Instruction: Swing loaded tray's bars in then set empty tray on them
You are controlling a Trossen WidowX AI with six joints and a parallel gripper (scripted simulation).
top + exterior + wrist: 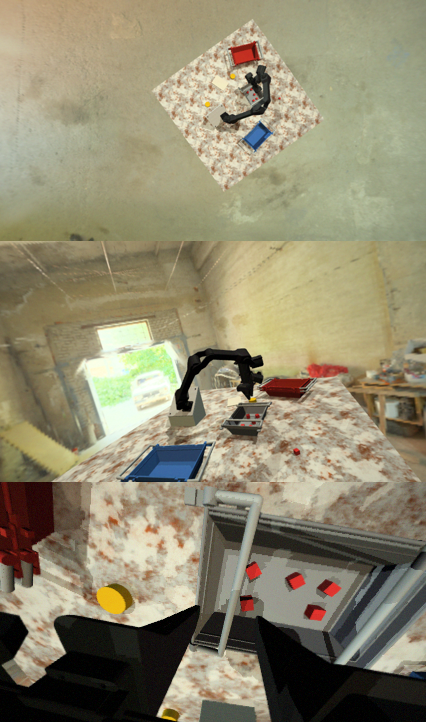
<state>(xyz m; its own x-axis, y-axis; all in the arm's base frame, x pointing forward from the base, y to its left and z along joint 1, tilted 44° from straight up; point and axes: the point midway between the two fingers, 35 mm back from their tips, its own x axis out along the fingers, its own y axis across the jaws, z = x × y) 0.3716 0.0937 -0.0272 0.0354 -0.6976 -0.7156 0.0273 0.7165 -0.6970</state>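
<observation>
My gripper tip is 450 mm to the left of the blue tray, 210 mm past it and 60 mm above it. From my gripper tip the other things lie so: red block: 280 mm to the right, 210 mm ahead, 90 mm below; cream card: 210 mm to the left, 200 mm behind, 100 mm below.
</observation>
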